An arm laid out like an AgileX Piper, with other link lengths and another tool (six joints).
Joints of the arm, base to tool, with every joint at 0 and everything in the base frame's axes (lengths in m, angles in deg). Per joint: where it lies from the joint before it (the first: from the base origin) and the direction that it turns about. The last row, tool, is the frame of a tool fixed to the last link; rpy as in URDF.
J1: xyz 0 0 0.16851 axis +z
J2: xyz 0 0 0 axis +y
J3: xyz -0.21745 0 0.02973 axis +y
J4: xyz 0.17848 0 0.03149 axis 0.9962 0 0.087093
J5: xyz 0 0 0 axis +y
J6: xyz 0.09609 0 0.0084 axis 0.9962 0 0.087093
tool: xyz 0.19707 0 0.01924 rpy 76.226 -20.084 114.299
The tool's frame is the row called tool.
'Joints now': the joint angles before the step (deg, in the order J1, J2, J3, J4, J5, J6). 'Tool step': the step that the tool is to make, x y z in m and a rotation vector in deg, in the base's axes. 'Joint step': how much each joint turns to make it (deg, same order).
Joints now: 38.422 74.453 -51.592 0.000 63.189 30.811
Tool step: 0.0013 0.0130 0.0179 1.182 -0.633 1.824
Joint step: 1.936 -0.006 -5.394 0.527 4.160 -0.007
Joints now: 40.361 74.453 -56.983 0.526 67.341 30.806
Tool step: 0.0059 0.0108 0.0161 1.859 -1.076 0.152
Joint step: 0.238 0.007 -4.445 0.722 2.413 -0.006
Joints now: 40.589 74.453 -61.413 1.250 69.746 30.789
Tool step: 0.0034 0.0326 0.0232 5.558 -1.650 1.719
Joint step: 1.765 0.001 -5.056 3.151 0.149 -0.260
